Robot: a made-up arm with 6 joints.
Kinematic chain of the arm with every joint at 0, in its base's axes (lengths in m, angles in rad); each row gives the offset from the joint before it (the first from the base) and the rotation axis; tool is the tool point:
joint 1: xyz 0 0 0.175 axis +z
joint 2: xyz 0 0 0 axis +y
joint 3: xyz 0 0 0.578 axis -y
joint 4: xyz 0 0 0 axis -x
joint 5: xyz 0.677 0 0 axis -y
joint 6: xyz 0 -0.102 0 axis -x
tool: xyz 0 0 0
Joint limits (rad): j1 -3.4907..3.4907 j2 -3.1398..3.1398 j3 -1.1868..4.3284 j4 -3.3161..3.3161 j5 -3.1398..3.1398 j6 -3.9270..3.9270
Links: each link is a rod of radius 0.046 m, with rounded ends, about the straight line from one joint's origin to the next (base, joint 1, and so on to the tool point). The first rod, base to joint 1, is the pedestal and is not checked.
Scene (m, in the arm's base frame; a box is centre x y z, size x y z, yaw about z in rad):
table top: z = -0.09
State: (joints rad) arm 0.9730 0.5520 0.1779 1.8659 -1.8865 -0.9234
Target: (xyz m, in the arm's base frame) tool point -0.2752 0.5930 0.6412
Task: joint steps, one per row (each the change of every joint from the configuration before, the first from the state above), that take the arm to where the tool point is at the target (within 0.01 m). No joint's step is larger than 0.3 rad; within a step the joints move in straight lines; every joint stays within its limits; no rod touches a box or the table.
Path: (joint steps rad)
1: 0.2407 -0.1474 -0.1284 0.0419 0.0000 0.0000
2: 0.2406 -0.1475 -0.1283 0.0418 0.0000 0.0000
3: 0.2407 -0.1474 -0.1284 0.0419 0.0000 0.0000
4: 0.2406 -0.1475 -0.1284 0.0419 0.0000 0.0000

